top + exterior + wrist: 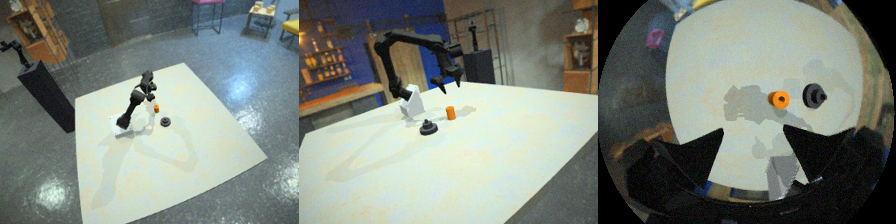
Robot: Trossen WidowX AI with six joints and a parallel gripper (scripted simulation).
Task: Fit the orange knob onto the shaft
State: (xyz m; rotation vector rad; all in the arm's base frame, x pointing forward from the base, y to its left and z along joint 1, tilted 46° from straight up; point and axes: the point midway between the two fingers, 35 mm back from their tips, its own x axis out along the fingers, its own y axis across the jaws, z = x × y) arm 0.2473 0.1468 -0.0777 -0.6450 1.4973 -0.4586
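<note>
My gripper tip is now 100 mm above the orange knob, 60 mm to the left of it and 40 mm short of it. The rest, counted from my gripper tip: dark round pedestal (200 mm to the right, 90 mm below, 70 mm ahead).
</note>
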